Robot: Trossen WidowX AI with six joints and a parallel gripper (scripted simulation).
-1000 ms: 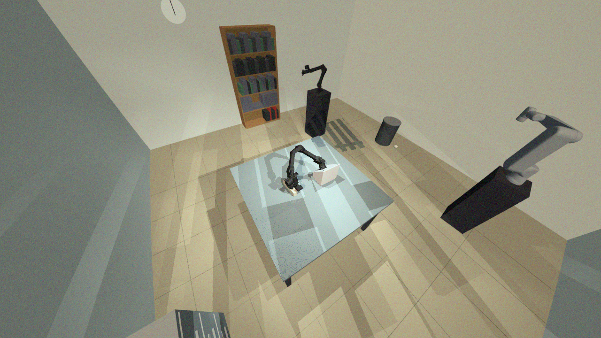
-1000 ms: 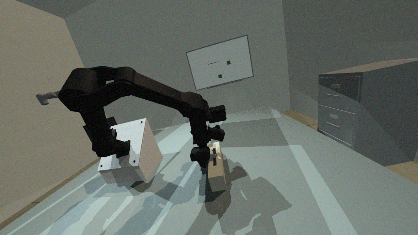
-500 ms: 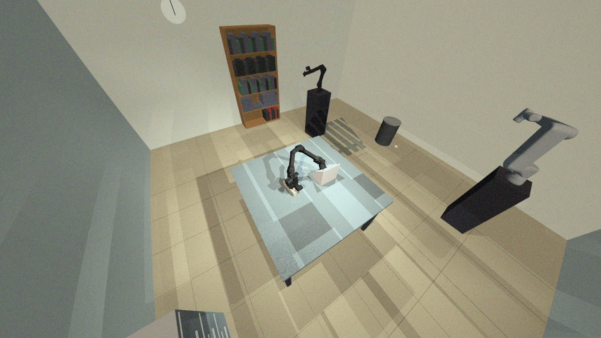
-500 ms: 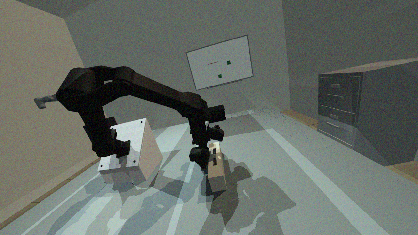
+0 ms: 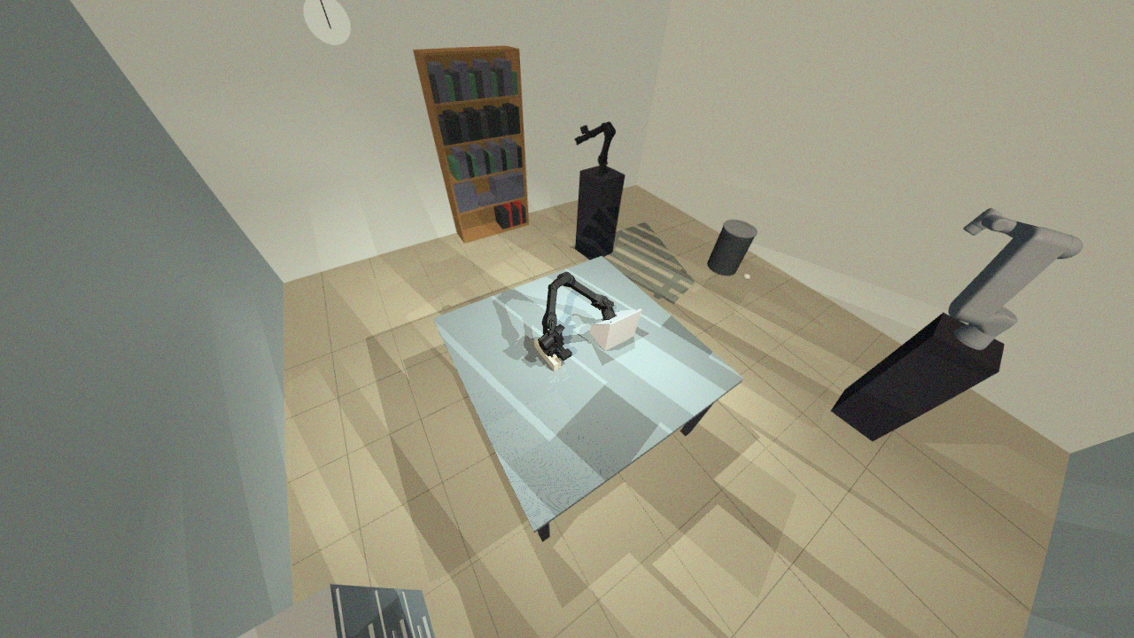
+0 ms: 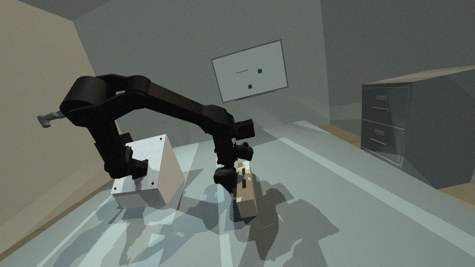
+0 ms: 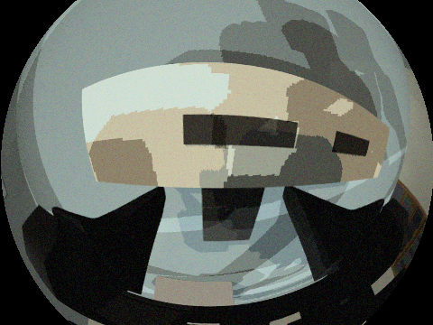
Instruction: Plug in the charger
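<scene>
My gripper tip is 20 mm short of the black two-prong charger and 10 mm below it.
</scene>
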